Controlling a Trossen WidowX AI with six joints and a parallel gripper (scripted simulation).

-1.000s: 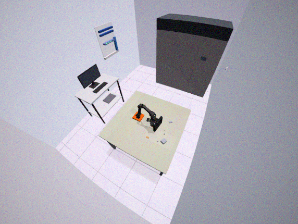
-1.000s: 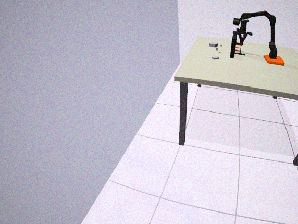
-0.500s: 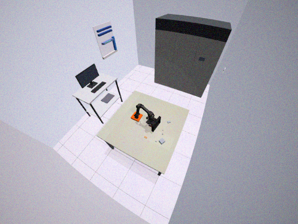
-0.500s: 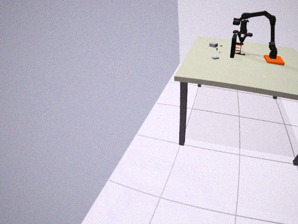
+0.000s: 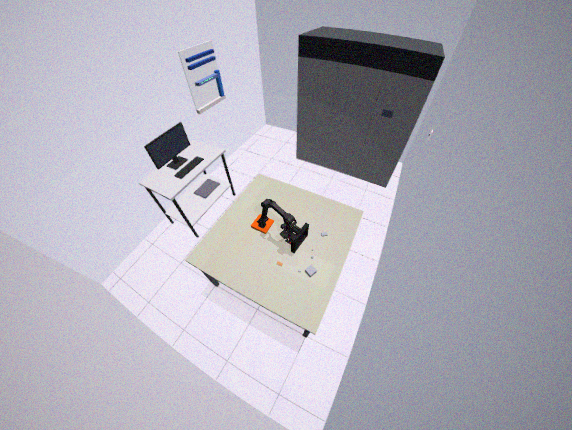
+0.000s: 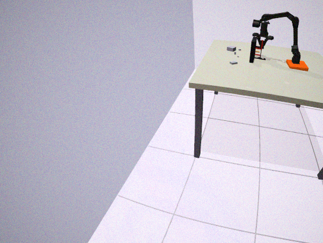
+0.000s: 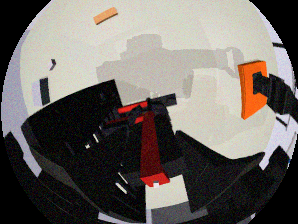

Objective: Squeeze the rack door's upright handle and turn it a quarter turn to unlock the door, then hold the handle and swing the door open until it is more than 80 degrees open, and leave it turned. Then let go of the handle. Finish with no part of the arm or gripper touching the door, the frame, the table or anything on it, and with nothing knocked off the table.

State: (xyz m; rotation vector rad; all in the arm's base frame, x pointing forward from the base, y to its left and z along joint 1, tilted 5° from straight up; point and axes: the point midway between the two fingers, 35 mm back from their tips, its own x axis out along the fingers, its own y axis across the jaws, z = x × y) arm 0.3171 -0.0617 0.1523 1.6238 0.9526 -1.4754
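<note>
My gripper tip is now 1 cm to the right of the red handle and 2 cm above it. Round my gripper tip: small orange block 1 cm ahead, 22 cm to the right, 12 cm below.
</note>
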